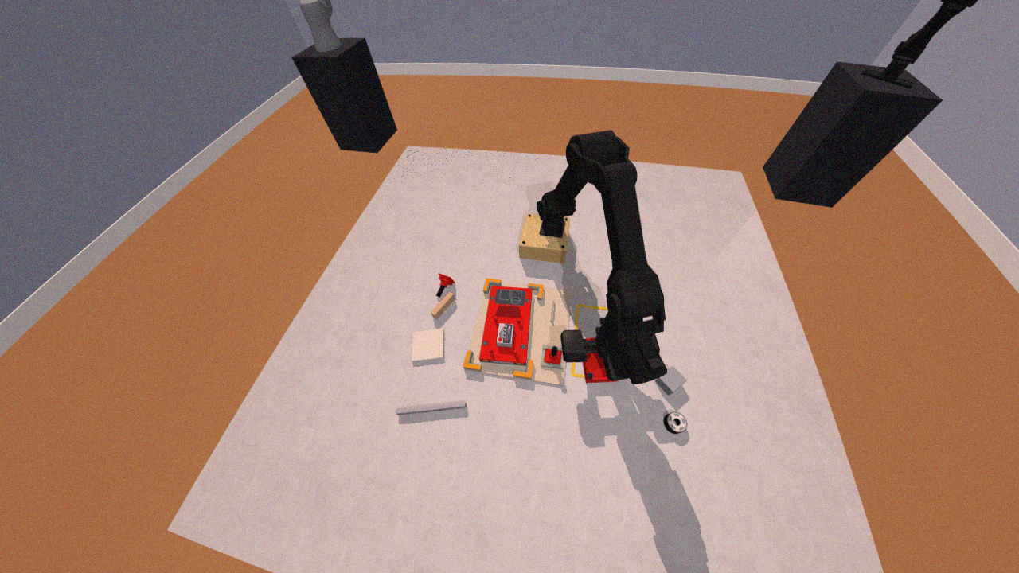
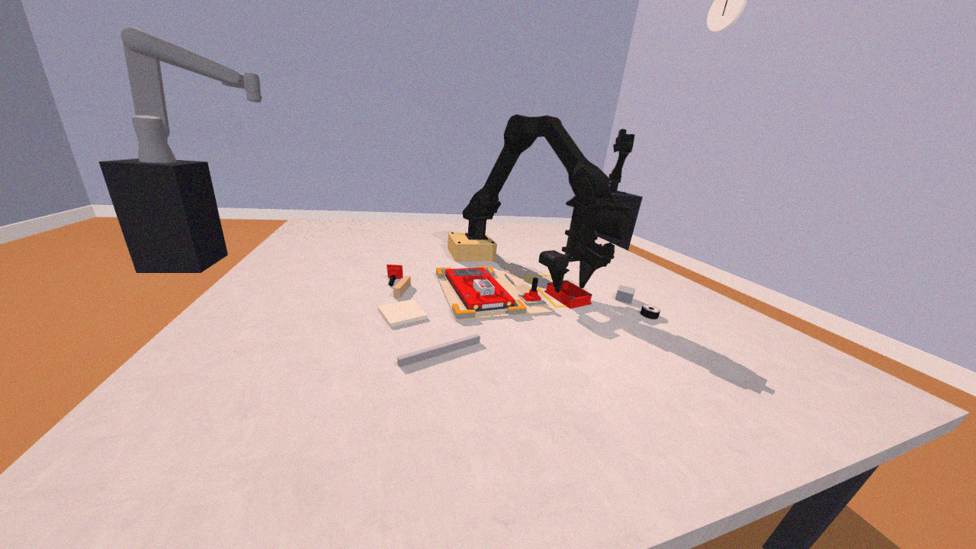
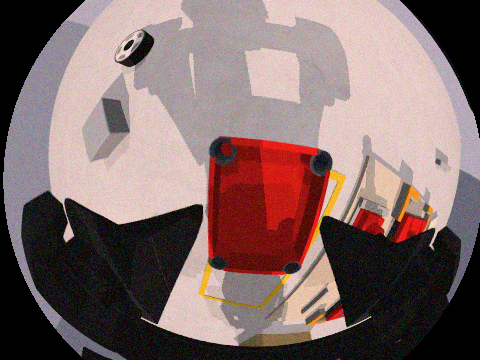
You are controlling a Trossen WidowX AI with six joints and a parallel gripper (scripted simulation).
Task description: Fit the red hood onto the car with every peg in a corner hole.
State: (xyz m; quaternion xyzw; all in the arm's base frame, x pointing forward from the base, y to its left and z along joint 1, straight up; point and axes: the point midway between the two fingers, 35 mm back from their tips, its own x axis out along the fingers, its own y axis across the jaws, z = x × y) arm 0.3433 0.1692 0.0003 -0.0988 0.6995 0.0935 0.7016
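The red hood lies 10 mm below my gripper tip. From my gripper tip the other things lie so: grey block (160 mm to the left, 10 mm below, 10 mm ahead); black-and-white wheel (170 mm to the left, 100 mm ahead, 10 mm below); grey engine block (220 mm to the right, 10 mm behind).
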